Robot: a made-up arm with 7 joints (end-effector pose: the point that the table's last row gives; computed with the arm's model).
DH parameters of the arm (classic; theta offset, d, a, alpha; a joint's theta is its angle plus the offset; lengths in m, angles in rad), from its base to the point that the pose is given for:
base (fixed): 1.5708 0 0.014 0
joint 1: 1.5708 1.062 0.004 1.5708
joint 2: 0 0.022 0.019 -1.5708
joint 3: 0 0.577 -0.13 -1.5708
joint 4: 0 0.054 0.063 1.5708
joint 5: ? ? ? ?
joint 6: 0 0.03 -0.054 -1.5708
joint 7: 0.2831 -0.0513 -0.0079 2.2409
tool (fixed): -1.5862 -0.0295 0 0
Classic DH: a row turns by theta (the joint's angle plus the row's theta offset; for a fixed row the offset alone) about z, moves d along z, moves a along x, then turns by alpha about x.
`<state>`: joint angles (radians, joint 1 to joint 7).
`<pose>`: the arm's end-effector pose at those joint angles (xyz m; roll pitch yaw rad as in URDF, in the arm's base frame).
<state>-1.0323 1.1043 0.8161 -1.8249 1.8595 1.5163 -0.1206</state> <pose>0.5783 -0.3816 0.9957 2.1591 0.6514 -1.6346</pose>
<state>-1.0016 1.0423 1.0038 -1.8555 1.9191 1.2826 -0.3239</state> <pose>0.6315 -0.2945 1.0926 2.6904 0.7484 -1.3420</pose>
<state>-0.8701 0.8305 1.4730 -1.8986 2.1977 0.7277 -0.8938</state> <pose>0.6313 -0.0263 1.3789 -2.1797 0.9450 -0.4609</pose>
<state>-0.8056 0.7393 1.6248 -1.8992 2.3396 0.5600 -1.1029</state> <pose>0.5800 0.0742 1.4698 -1.6461 1.0030 -0.0331</pose>
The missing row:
joint 5: 0 0.25 0.001 -1.5708
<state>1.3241 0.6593 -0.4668 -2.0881 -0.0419 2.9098 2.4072</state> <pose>0.3825 0.5099 1.3414 0.1989 -1.2509 -0.2894</pose>
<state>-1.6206 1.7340 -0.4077 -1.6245 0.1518 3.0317 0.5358</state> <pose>-0.2326 -0.6205 0.6714 -0.1435 -0.4089 -0.9445</pose>
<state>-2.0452 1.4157 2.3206 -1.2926 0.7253 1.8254 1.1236</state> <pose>0.0406 -0.7875 1.3907 2.7037 0.1443 -1.5154</pose>
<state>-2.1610 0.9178 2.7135 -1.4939 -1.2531 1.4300 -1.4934</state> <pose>0.0123 -0.3655 1.7805 0.1490 0.0353 2.5914</pose>
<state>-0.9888 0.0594 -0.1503 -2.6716 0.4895 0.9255 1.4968</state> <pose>0.0666 -0.2796 1.3409 -0.0556 0.9385 -1.5901</pose>
